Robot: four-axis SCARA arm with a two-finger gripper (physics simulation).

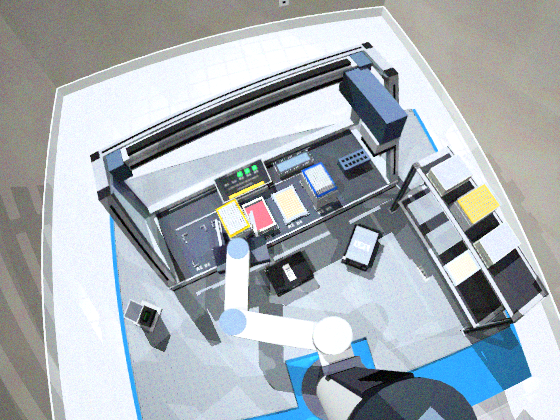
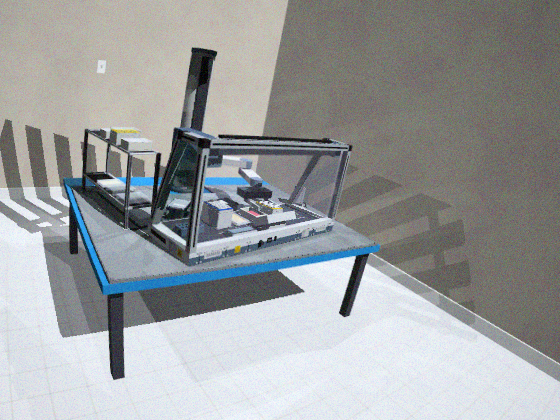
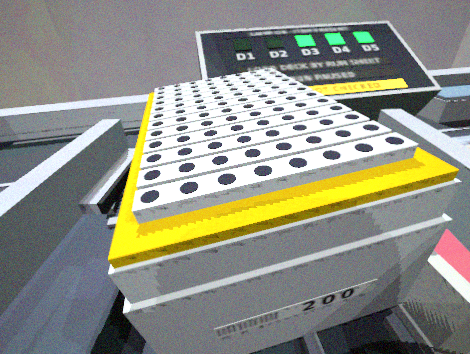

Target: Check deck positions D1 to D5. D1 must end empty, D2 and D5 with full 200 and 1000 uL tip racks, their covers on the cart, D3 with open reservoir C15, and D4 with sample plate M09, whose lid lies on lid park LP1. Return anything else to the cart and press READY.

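Places are measured from the arm's base along level axes (x ahead, y left, z up), in metres.
Pixels of known places: gripper, fingertip midpoint: (image 1: 233, 216) (image 2: 269, 208) (image 3: 247, 133).
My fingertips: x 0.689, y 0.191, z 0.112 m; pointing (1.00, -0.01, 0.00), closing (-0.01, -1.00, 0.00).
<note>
Behind a point stands the place of what it marks.
The yellow-rimmed 200 tip rack (image 1: 233, 218) @(x 0.672, y 0.192, z 0.130 m) (image 2: 270, 206) (image 3: 280, 272) @(x 0.614, y 0.185, z 0.108 m) stands at D2, close beside the pink reservoir (image 1: 260, 215) @(x 0.681, y 0.097, z 0.074 m) (image 2: 253, 214) @(x 0.653, y 0.122, z 0.066 m) (image 3: 454, 255) @(x 0.644, y 0.106, z 0.074 m) at D3. Whether it is seated is hidden. My gripper (image 1: 235, 229) (image 3: 247, 133) @(x 0.689, y 0.191, z 0.112 m) is open, one finger on each side of the rack and not clamped on it. A sample plate (image 1: 289, 204) @(x 0.695, y -0.018, z 0.071 m) lies at D4 and a blue-rimmed tip rack (image 1: 319, 180) (image 2: 219, 216) stands at D5. The display (image 1: 230, 187) @(x 0.799, y 0.178, z 0.126 m) (image 3: 220, 67) @(x 0.796, y 0.210, z 0.127 m) shows D1 and D2 dark, D3 to D5 green. No item shows at D1.
The cart (image 1: 467, 246) @(x 0.287, y -0.462, z 0.361 m) (image 2: 128, 192) @(x 0.620, y -0.549, z 0.190 m) at the right holds boxes and plates on two levels. A black labelled block (image 1: 280, 280) @(x 0.427, y 0.088, z 0.063 m), a pale-topped black block (image 1: 362, 245) @(x 0.465, y -0.228, z 0.071 m) and a small button box (image 1: 148, 317) @(x 0.399, y 0.585, z 0.091 m) stand before the deck. The enclosure frame (image 1: 395, 90) @(x 0.819, y -0.425, z 0.455 m) surrounds the deck.
</note>
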